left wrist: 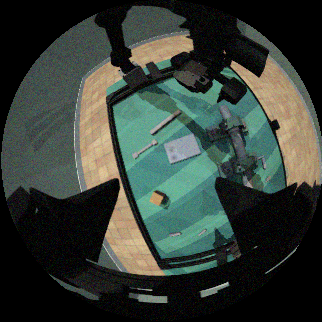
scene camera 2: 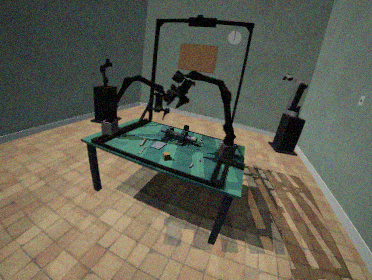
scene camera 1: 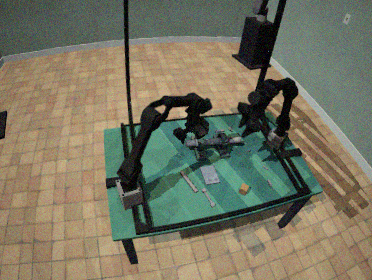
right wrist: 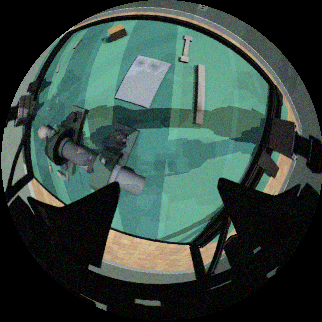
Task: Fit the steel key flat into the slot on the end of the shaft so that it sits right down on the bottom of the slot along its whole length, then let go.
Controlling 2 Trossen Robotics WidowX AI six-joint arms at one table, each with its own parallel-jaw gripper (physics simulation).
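Where they show: left gripper, fingertip midpoint: (left wrist: 168, 183) (scene camera 2: 171, 106) (scene camera 1: 240, 132); right gripper, fingertip midpoint: (scene camera 2: 157, 119) (scene camera 1: 189, 140) (right wrist: 170, 185); left arm's base, link origin: (scene camera 2: 228, 143) (scene camera 1: 279, 132); right arm's base, link origin: (left wrist: 127, 68) (scene camera 2: 109, 121) (scene camera 1: 128, 185) (right wrist: 296, 143).
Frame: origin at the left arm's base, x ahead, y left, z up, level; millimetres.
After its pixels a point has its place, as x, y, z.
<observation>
The grey shaft (scene camera 1: 204, 142) @(405, -275, -46) (left wrist: 239, 145) @(357, -252, -40) (right wrist: 76, 152) @(366, -249, -44) lies level in two dark bearing blocks towards the back of the table. The slot in its end cannot be made out. Small light pieces lie on the table, among them one piece (scene camera 1: 270, 183) @(300, 159, -99) (left wrist: 175, 234) @(293, 150, -99) and another piece (left wrist: 202, 232) @(219, 69, -99); which is the steel key, I cannot tell. My left gripper (scene camera 1: 242, 120) (left wrist: 168, 183) @(445, -60, 221) is open and empty, high above the table near the shaft's right end in scene camera 1. My right gripper (scene camera 1: 185, 136) @(536, -277, 54) (right wrist: 170, 185) @(536, -277, 54) is open and empty, above and beside the shaft's left end there.
A pale plate (scene camera 1: 210, 175) @(515, -115, -102) (left wrist: 182, 148) @(509, -122, -102) (right wrist: 143, 81) @(515, -131, -102), a long flat bar (scene camera 1: 189, 181) @(632, -159, -98) (left wrist: 166, 122) @(624, -163, -101) (right wrist: 200, 95) @(630, -175, -98), a bar with wider ends (scene camera 1: 208, 197) @(627, -25, -103) (left wrist: 145, 149) @(621, -30, -104) and an orange block (scene camera 1: 244, 189) @(470, 82, -69) (left wrist: 157, 199) @(450, 72, -68) (right wrist: 117, 32) @(463, 55, -78) lie in front of the shaft. Dark rails run along the table edges.
</observation>
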